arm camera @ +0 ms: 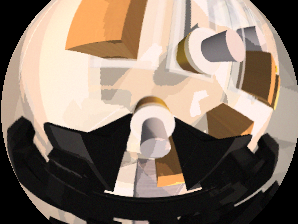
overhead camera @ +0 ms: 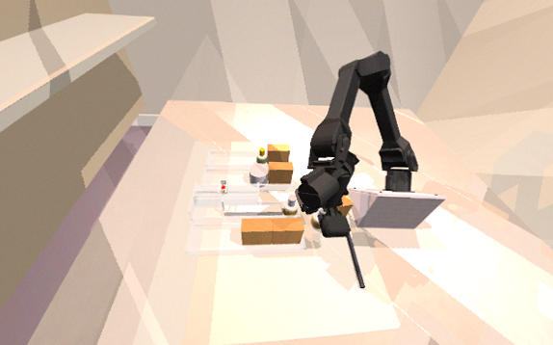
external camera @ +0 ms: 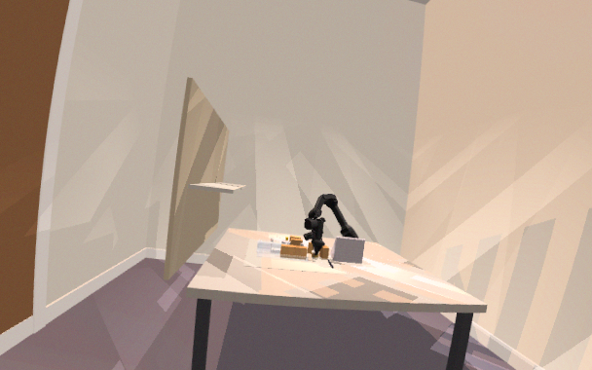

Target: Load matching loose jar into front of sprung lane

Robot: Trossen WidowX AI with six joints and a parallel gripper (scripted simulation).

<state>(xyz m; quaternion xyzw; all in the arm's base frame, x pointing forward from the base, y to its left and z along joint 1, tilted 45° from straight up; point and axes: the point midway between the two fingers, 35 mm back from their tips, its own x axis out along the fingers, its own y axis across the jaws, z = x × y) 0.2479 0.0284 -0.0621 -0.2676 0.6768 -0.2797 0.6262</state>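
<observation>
The dark rod lies 10 cm to the left of my gripper tip, 7 cm behind it and 2 cm below it. The rest, counted from my gripper tip: clear sprung lane 23 cm ahead, 6 cm to the right, 1 cm below; then wall shelf 59 cm ahead, 34 cm above, 6 cm to the right; then red mark 27 cm ahead, 8 cm to the right, 4 cm above.
</observation>
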